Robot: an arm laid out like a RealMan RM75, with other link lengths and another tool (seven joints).
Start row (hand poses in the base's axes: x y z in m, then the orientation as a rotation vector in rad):
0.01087, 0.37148, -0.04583, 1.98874, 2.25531, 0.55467
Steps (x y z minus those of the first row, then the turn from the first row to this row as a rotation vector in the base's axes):
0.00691, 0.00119, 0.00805, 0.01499, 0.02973, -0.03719
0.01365, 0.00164, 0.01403, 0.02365, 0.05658, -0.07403
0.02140, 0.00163, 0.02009, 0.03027, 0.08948, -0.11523
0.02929, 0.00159, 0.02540, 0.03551, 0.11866, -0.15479
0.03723, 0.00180, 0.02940, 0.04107, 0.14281, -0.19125
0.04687, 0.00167, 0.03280, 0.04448, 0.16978, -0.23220
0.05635, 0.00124, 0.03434, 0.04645, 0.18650, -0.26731
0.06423, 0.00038, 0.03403, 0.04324, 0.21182, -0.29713
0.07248, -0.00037, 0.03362, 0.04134, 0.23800, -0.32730
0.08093, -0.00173, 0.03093, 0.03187, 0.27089, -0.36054
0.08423, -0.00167, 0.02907, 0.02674, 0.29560, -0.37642
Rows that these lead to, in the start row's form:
0.01778, 0.37267, -0.03778, 2.05498, 2.23246, 0.54361
0.02452, 0.37312, -0.03180, 2.11552, 2.20583, 0.52677
0.03227, 0.37311, -0.02574, 2.18339, 2.17538, 0.50095
0.04016, 0.37307, -0.02043, 2.24563, 2.14299, 0.47635
0.04810, 0.37328, -0.01643, -2.28075, -2.09209, -0.45268
0.05774, 0.37315, -0.01303, -2.31791, -2.03464, -0.42291
0.06722, 0.37272, -0.01149, -2.35113, -1.98870, -0.40358
0.07510, 0.37186, -0.01180, -2.37650, -1.94718, -0.36958
0.08335, 0.37111, -0.01221, -2.40028, -1.90351, -0.33612
0.09180, 0.36975, -0.01490, -2.42673, -1.85781, -0.28722
0.09510, 0.36981, -0.01676, -2.43525, -1.83160, -0.25361

